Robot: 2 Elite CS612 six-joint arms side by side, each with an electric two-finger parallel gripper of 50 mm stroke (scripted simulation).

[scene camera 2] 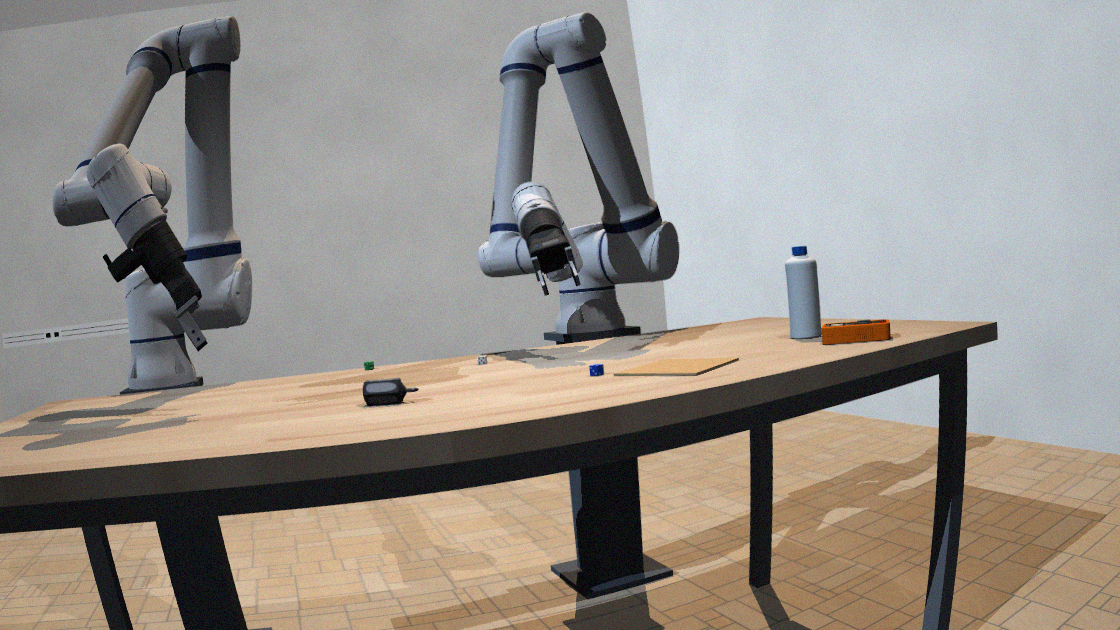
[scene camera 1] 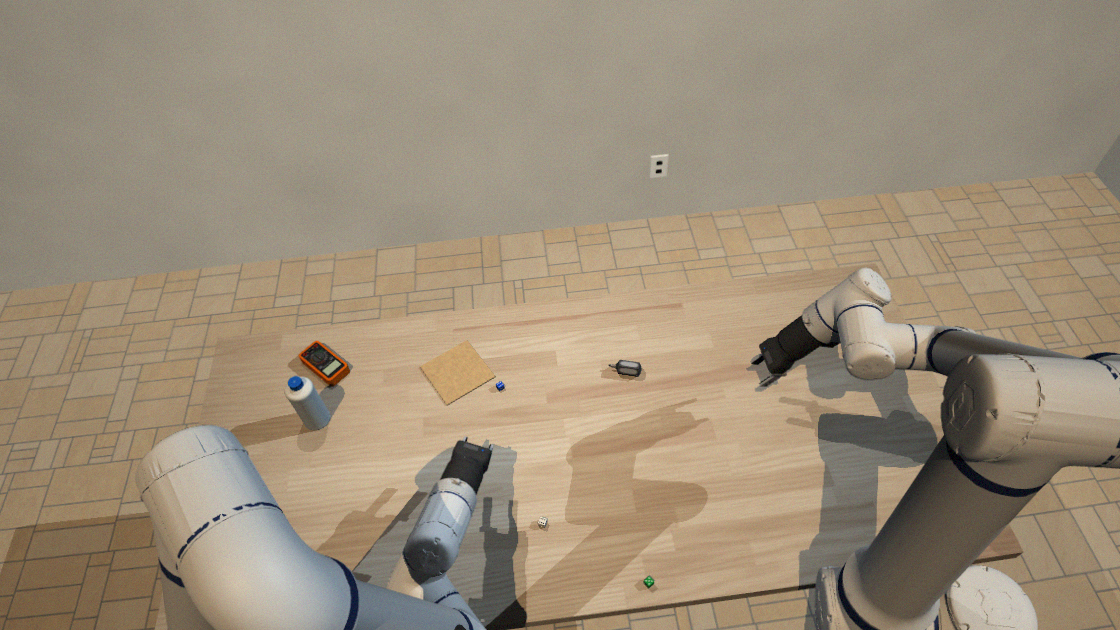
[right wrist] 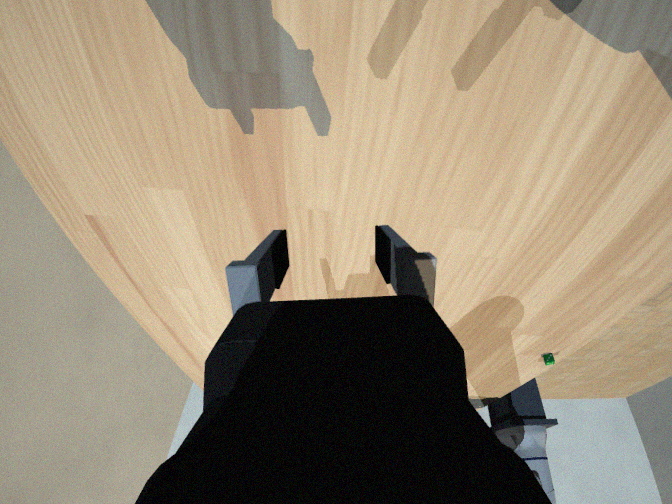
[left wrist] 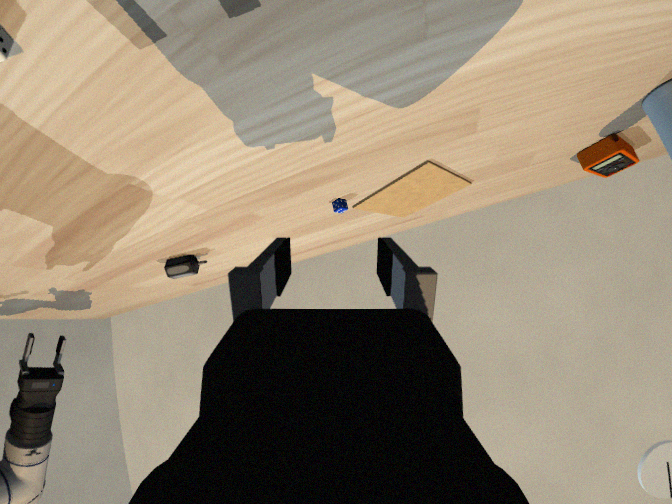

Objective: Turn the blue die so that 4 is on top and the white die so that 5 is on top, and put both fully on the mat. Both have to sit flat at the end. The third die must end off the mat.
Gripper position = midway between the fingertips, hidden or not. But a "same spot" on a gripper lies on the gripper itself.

Labels:
my left gripper: scene camera 2; scene camera 1; left wrist 334, 255; not seen in the right wrist view (hidden by my right gripper)
my right gripper: scene camera 2 202, 345; scene camera 1; right wrist 331, 245; left wrist
tan mat: scene camera 2 667, 367; scene camera 1 460, 370; left wrist 427, 183; not seen in the right wrist view (hidden by my right gripper)
same spot on my right gripper: (scene camera 1: 780, 352) = (left wrist: 33, 400)
same spot on my left gripper: (scene camera 2: 548, 246) = (scene camera 1: 475, 444)

